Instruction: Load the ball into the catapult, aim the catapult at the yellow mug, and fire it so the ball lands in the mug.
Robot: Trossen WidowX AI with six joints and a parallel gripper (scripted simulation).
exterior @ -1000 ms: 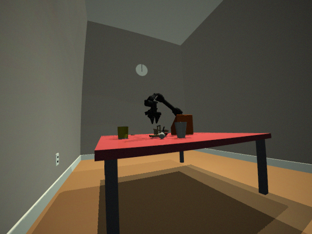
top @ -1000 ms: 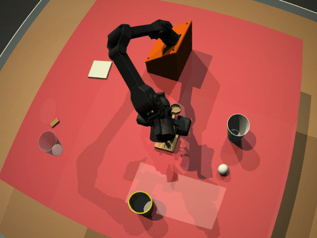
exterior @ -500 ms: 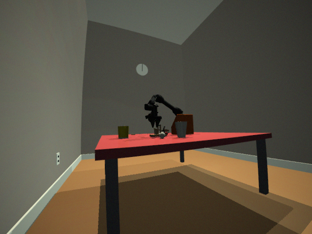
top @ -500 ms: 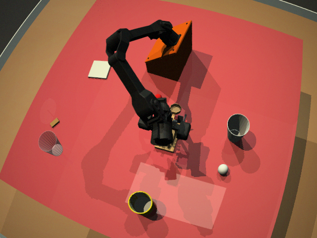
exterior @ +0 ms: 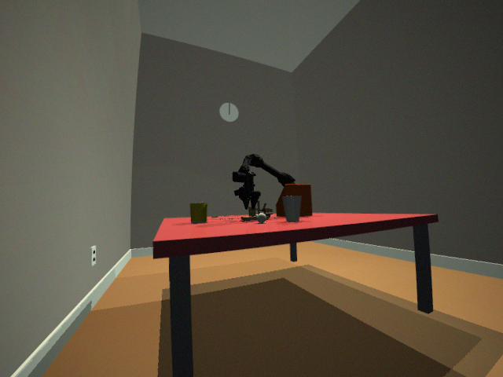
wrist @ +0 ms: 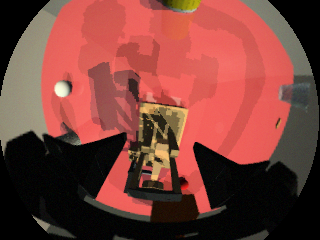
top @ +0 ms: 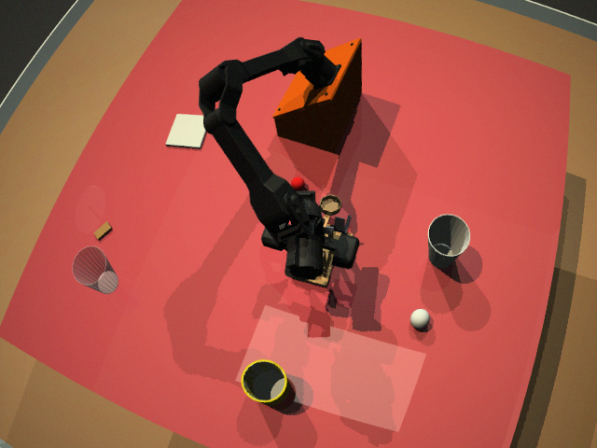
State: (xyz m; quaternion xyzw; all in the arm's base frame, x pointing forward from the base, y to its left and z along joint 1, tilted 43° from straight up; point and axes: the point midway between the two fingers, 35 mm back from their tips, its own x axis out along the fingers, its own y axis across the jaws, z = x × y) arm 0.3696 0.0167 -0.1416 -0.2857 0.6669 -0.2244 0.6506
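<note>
Now: gripper tip 170 mm past the red ball, 110 mm to the left of it and 40 mm above it. Round my gripper tip: white ball (260 mm to the left, 40 mm below, 40 mm ahead); then wooden catapult (70 mm behind, 10 mm to the left, 10 mm below); then yellow mug (290 mm ahead, 30 mm below, 20 mm to the left).
</note>
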